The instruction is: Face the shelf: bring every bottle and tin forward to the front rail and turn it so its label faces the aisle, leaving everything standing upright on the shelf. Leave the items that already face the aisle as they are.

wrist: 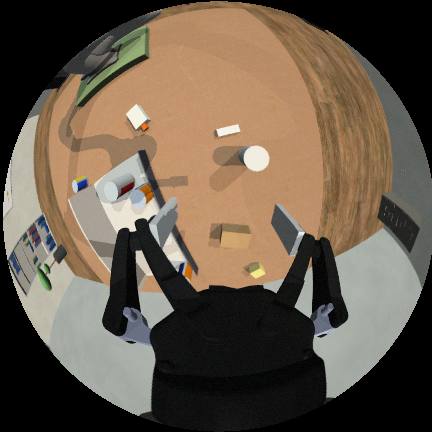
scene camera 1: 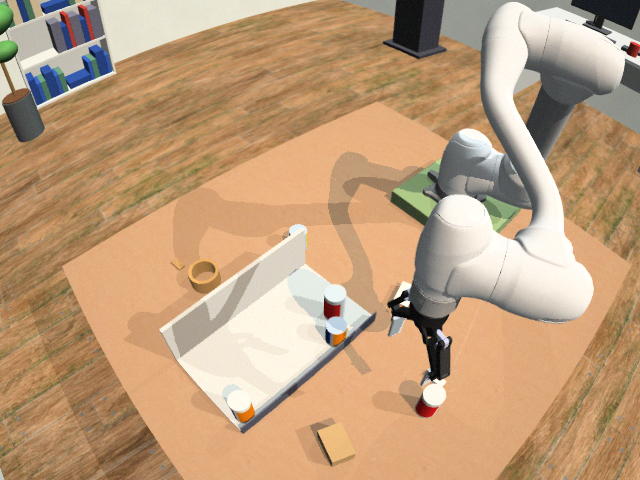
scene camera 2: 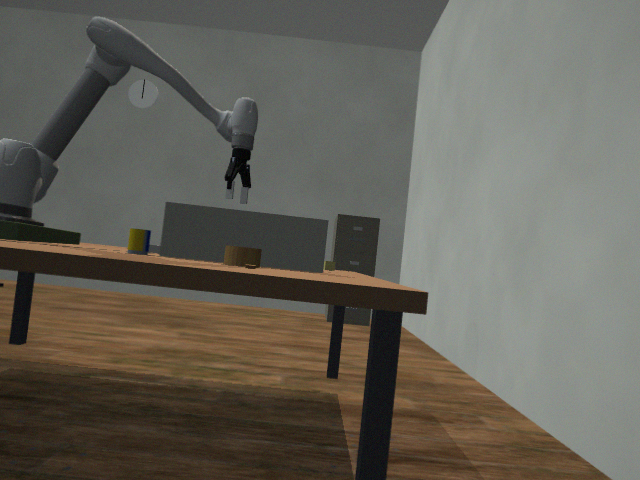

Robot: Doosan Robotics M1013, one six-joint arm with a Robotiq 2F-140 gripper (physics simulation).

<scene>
The gripper (scene camera 1: pixel 410 357) is open, with nothing in its grasp. A cardboard box (scene camera 1: pixel 334 440) rests on the table. Also in view: a white shelf tray (scene camera 1: pixel 262 331).
The gripper shows as well in the wrist view (wrist: pixel 226 210) and in scene camera 2 (scene camera 2: pixel 236 201). The white shelf tray shows as well in the wrist view (wrist: pixel 99 219). Scene camera 2 misses the cardboard box, which is hidden by a tray back wall.
</scene>
